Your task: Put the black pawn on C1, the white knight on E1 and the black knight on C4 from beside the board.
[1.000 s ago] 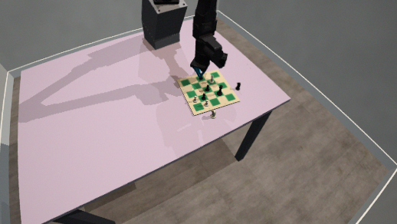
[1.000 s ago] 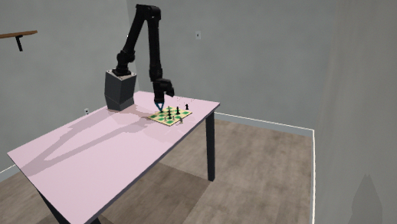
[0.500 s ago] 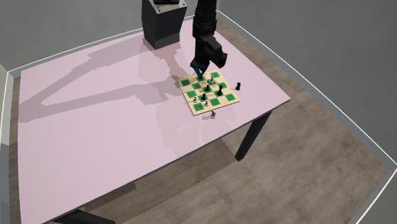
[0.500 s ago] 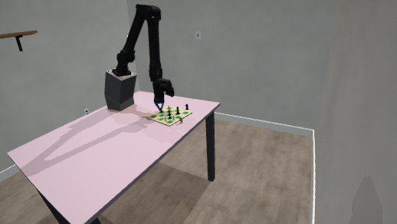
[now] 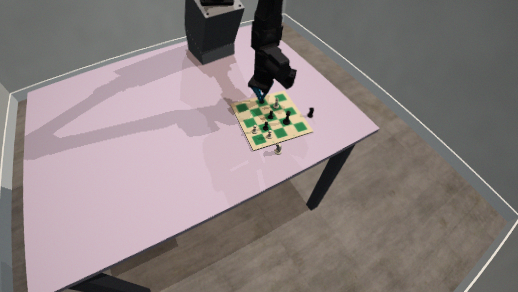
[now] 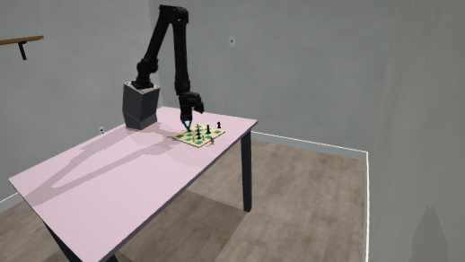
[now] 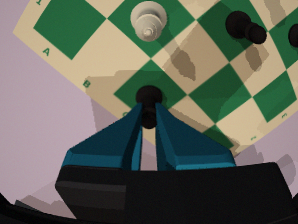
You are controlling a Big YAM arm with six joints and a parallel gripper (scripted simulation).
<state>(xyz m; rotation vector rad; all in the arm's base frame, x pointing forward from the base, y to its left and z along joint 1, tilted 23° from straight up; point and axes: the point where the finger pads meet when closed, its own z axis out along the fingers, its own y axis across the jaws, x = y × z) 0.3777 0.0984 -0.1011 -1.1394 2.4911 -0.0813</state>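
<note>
Right now my hand is 22 cm short of the white knight, 2 cm to the left of it and 1 cm above it. From my hand the other things lie so: black knight 15 cm to the left, 10 cm ahead, 1 cm below; then chessboard 8 cm ahead, 2 cm below, 1 cm to the left.
</note>
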